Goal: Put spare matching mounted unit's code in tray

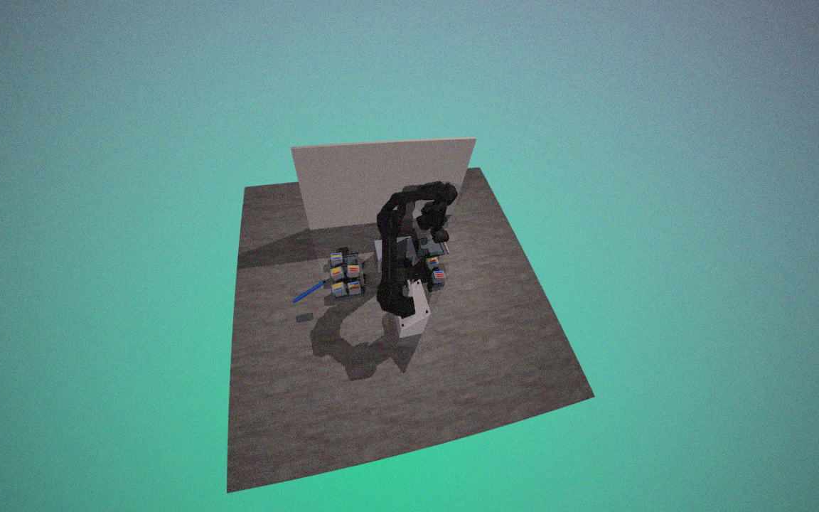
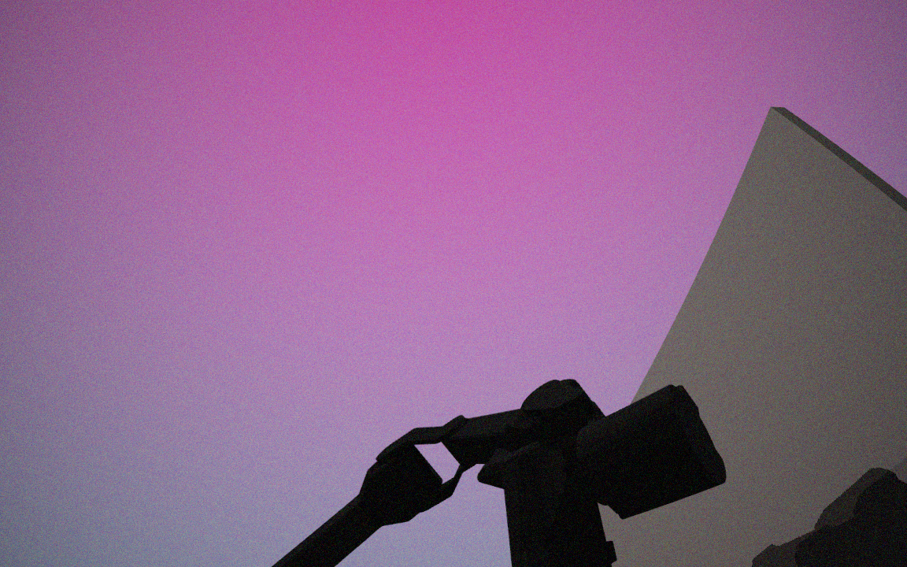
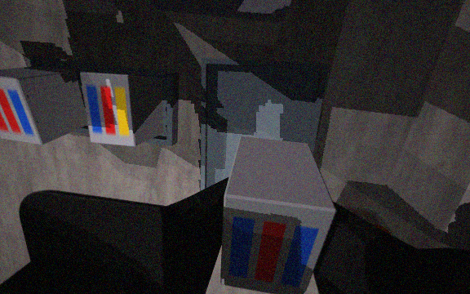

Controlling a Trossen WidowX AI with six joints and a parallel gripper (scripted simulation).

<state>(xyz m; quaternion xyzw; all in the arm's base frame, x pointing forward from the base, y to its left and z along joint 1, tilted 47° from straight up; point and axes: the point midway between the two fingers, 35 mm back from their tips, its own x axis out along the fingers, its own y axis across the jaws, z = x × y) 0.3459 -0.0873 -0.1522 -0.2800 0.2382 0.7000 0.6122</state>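
Now: gripper tip 8 cm above the dark tray, 1 cm to the right of it and 1 cm past it. The rest, counted from my gripper tip: mounted unit: 18 cm to the left, 6 cm behind, 3 cm below; blue pen: 54 cm to the left, 18 cm behind, 8 cm below; beige wall panel: 19 cm to the left, 17 cm ahead, 14 cm above.
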